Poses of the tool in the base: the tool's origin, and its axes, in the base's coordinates. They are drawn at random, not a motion.
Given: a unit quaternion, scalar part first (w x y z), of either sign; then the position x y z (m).
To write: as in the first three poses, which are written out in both.
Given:
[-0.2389, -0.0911, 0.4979, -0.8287, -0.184, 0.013, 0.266]
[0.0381, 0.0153, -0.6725, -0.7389, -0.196, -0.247, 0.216]
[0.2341, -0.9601, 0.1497, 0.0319, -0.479, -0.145, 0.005]
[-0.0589, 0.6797, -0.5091, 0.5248, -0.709, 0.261, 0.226]
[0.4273, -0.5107, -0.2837, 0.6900, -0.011, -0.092, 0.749]
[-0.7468, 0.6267, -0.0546, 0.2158, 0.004, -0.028, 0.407]
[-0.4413, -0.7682, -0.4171, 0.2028, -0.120, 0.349, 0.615]
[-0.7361, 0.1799, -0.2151, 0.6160, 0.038, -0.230, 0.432]
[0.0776, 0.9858, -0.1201, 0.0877, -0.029, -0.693, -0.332]
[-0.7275, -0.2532, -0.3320, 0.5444, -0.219, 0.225, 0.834]
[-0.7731, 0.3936, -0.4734, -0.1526, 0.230, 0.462, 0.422]
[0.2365, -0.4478, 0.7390, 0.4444, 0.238, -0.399, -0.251]
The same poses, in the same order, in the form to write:
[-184, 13, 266, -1.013, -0.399, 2.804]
[-196, -247, 216, 1.476, -0.029, -3.065]
[-479, -145, 5, -2.682, 0.132, -0.278]
[-709, 261, 226, -2.195, -0.712, -1.662]
[-11, -92, 749, -1.205, 0.481, 1.699]
[4, -28, 407, -1.357, -0.190, -0.409]
[-120, 349, 615, 2.375, 0.747, 0.681]
[38, -230, 432, -0.561, 0.095, -1.421]
[-29, -693, -332, 3.007, -0.193, -0.229]
[-219, 225, 834, 0.011, 0.861, -1.280]
[230, 462, 422, -1.090, 1.020, -0.264]
[238, -399, -251, 2.408, 0.844, -2.394]

